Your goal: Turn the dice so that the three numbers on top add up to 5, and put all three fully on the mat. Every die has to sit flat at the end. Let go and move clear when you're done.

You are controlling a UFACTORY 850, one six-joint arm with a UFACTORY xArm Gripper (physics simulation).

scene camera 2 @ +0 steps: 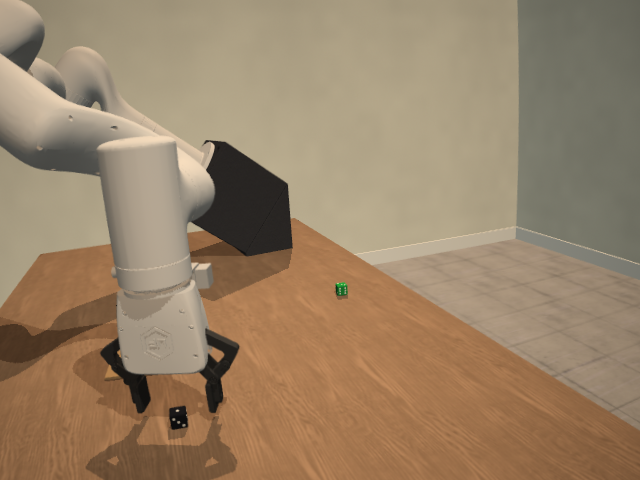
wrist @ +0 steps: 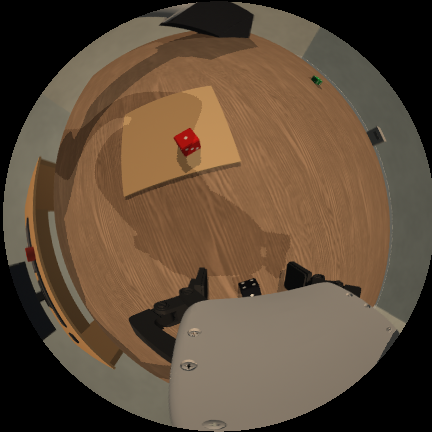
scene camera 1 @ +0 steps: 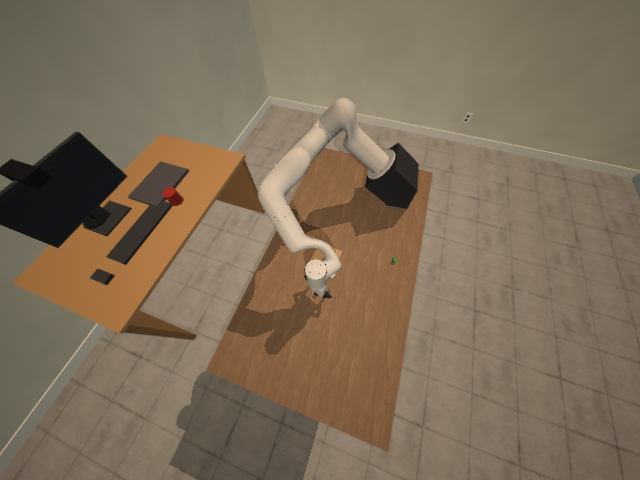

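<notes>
My gripper (scene camera 1: 322,296) (scene camera 2: 178,406) (wrist: 248,278) is open and points down, its fingers on either side of and above a black die (scene camera 2: 178,417) (wrist: 248,286). That die sits flat on the table off the mat, with one pip on top. A red die (wrist: 187,142) sits on the tan square mat (scene camera 1: 337,253) (scene camera 2: 111,373) (wrist: 220,120), near its front edge, with one pip on top. The arm hides the red die in both scene views. A green die (scene camera 1: 394,260) (scene camera 2: 341,289) (wrist: 316,80) sits on the table away from the mat; its top is too small to read surely.
The arm's black base (scene camera 1: 392,178) (scene camera 2: 248,206) (wrist: 215,19) stands at the table's far end. The wooden table (scene camera 1: 356,361) (scene camera 2: 413,392) (wrist: 280,165) ends beyond the green die. A separate desk (scene camera 1: 155,279) holds a monitor (scene camera 1: 62,191), a keyboard (scene camera 1: 138,232) and a red cup (scene camera 1: 173,196).
</notes>
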